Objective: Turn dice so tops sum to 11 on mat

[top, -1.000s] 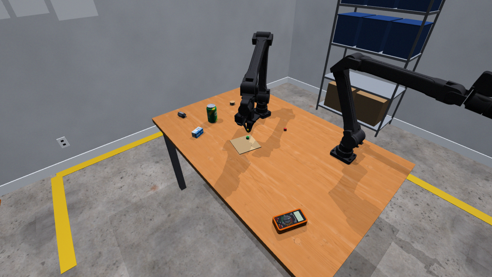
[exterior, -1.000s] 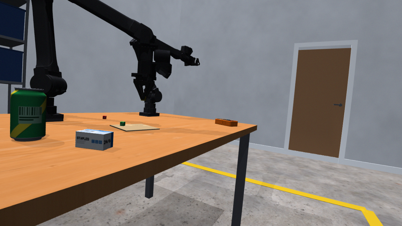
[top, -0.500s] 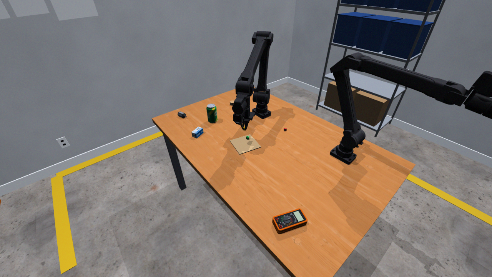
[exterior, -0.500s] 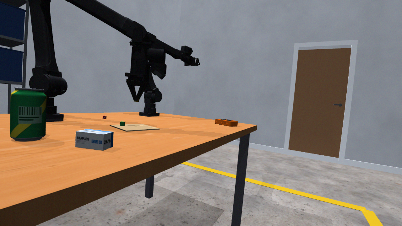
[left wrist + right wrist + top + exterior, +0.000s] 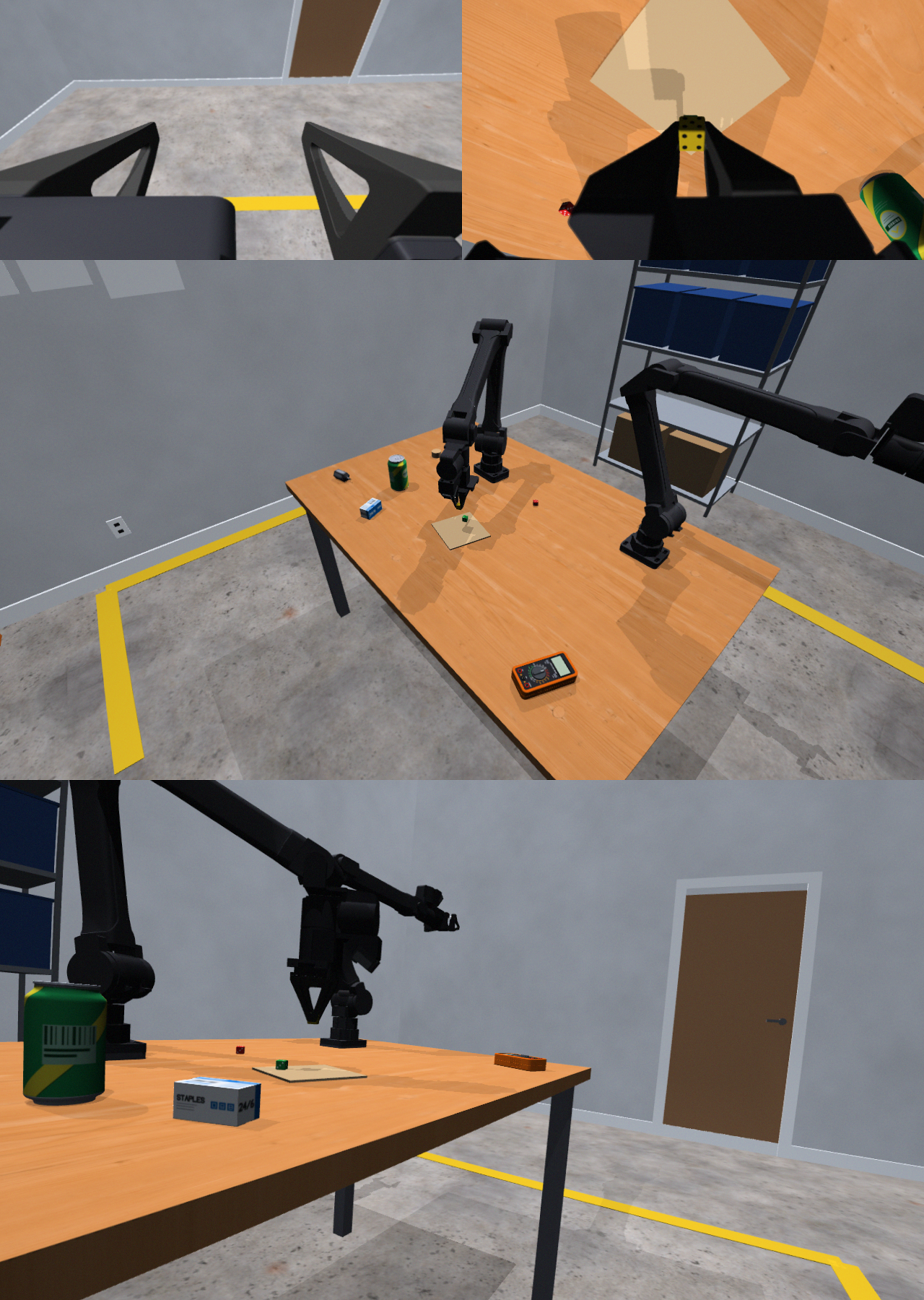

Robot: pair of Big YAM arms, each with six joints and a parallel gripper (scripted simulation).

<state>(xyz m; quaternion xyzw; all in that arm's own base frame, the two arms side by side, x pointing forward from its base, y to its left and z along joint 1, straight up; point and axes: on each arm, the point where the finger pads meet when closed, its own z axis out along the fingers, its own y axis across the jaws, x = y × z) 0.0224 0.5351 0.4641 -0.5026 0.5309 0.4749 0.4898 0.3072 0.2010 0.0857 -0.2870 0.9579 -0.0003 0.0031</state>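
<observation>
My right gripper is now 100 mm above the tan mat. Also, from my right hand: yellow die right at my right hand; red die 280 mm behind, 90 mm below, 80 mm to the left; green die 90 mm below, 40 mm behind, 20 mm to the right.
</observation>
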